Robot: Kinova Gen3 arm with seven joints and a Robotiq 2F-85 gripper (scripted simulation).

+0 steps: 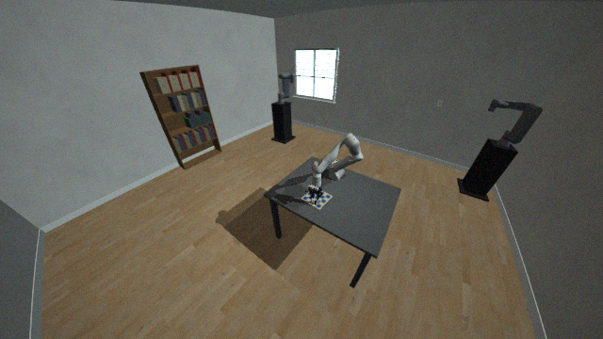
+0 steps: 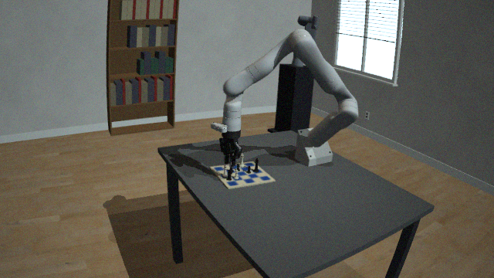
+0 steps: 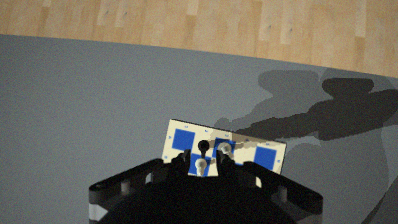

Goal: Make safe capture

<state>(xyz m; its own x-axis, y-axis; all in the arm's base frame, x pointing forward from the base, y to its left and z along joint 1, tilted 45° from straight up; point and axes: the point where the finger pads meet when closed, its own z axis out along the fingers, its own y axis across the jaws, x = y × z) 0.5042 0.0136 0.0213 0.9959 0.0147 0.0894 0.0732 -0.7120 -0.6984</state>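
My hand is 90 mm above the blue-and-cream chessboard, 80 mm past it and 30 mm to the left of it. The rest, counted from my hand: tall white piece 120 mm behind, 100 mm to the right, 50 mm below.
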